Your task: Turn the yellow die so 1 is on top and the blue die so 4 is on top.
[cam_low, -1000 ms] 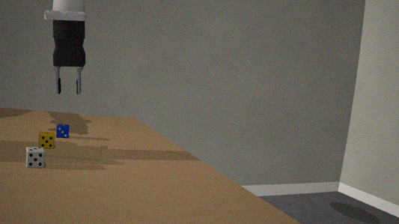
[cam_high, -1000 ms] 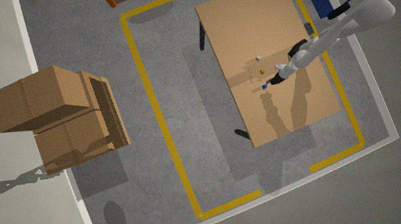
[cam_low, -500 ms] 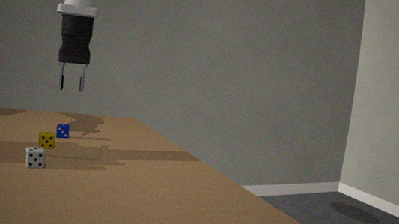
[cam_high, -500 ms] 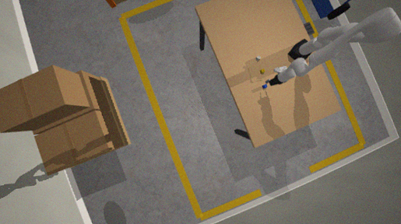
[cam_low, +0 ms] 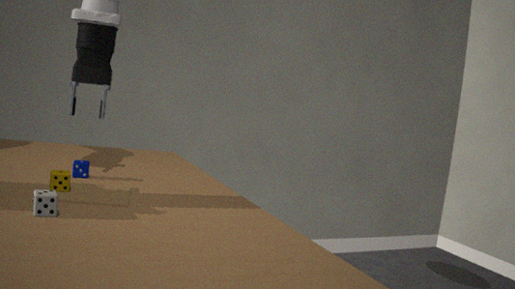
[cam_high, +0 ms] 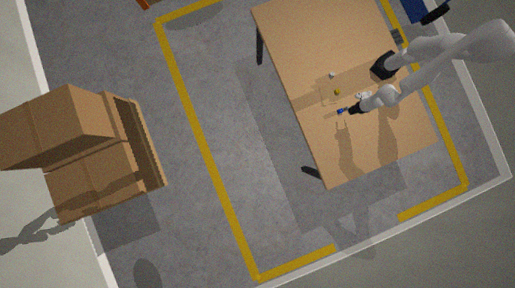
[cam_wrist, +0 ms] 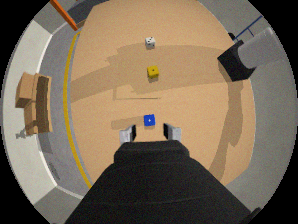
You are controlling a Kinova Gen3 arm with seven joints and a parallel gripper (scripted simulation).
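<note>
Right now my hand is 12 cm above the blue die and 1 cm to the left of it. The rest, counted from my hand: white die 28 cm to the right, 12 cm below, 3 cm behind; then tan mat 15 cm to the right, 13 cm below, 2 cm ahead; then yellow die 15 cm to the right, 12 cm below, 2 cm behind.
</note>
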